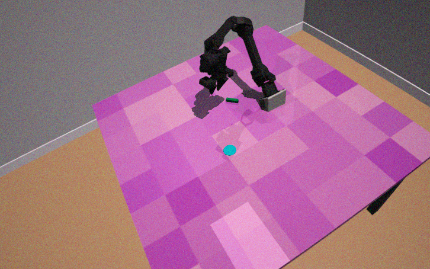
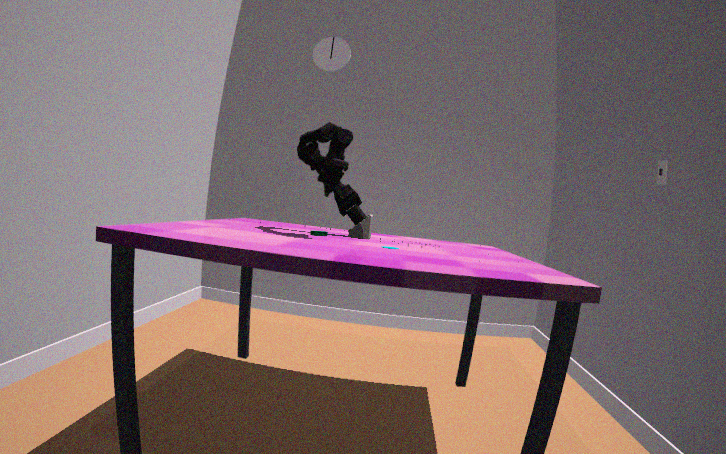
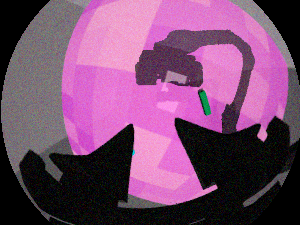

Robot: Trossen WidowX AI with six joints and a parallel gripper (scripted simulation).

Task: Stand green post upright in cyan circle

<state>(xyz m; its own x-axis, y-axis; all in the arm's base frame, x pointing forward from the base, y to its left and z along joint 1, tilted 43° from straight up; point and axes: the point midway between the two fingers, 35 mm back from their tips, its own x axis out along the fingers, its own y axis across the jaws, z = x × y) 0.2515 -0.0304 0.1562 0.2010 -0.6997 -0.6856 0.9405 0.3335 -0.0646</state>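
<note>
My gripper tip is 110 mm past the green post, 20 mm to the left of it and 140 mm above it. Also, from my gripper tip: cyan circle 100 mm ahead, 220 mm to the left, 150 mm below.
</note>
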